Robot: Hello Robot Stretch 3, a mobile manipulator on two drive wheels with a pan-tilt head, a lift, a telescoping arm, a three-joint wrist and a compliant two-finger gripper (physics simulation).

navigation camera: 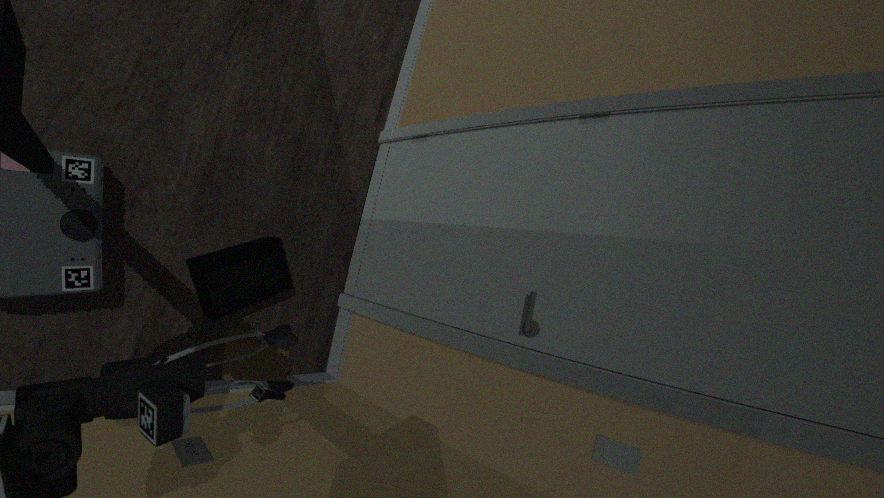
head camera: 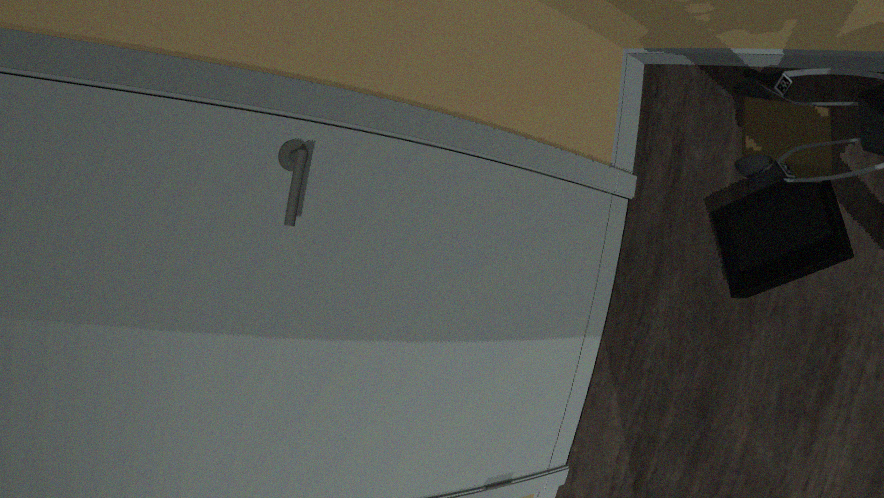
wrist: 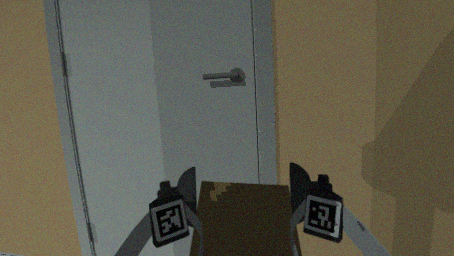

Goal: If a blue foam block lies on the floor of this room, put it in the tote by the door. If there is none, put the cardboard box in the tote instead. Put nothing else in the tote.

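Frame: origin at the robot's base, x ahead, y left, z up, level; metres.
Where they show: gripper, fingertip midpoint: (navigation camera: 294,360) (head camera: 735,129); robot's base, link origin: (navigation camera: 78,221).
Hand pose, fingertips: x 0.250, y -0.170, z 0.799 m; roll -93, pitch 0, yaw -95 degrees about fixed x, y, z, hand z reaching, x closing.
Note:
Things, the pixels of their centre, and the offset from my fingertips. "spot": a spot on its surface instead.
- cardboard box, body centre: (head camera: 785,140) (navigation camera: 257,354) dy +0.007, dx -0.042, dz -0.036 m
- black tote, body centre: (head camera: 781,234) (navigation camera: 242,275) dy +0.002, dx +0.194, dz -0.748 m
- lever handle, surface spot: (head camera: 295,185) (navigation camera: 530,313) spot: dy -0.007, dx +0.647, dz +0.130 m
My gripper (head camera: 755,123) (navigation camera: 279,363) (wrist: 243,184) is shut on the brown cardboard box, with one fingertip on each side of it. The cardboard box (head camera: 804,126) (navigation camera: 247,366) (wrist: 245,220) is held up off the floor and is partly in shadow. The black tote (head camera: 782,241) (navigation camera: 241,278) stands on the dark wood floor near the door. In the head camera the box shows just above the tote's far edge, near the wall corner; the box is beside the tote, not over its middle. The tote does not show in the wrist view. No blue foam block shows in these views.
The grey door (head camera: 371,247) (navigation camera: 618,185) (wrist: 115,100) with a lever handle (head camera: 295,185) (navigation camera: 529,318) (wrist: 225,76) is shut. Yellow walls meet in a corner close to the gripper. My base (navigation camera: 37,228) is left of the tote in the navigation camera.

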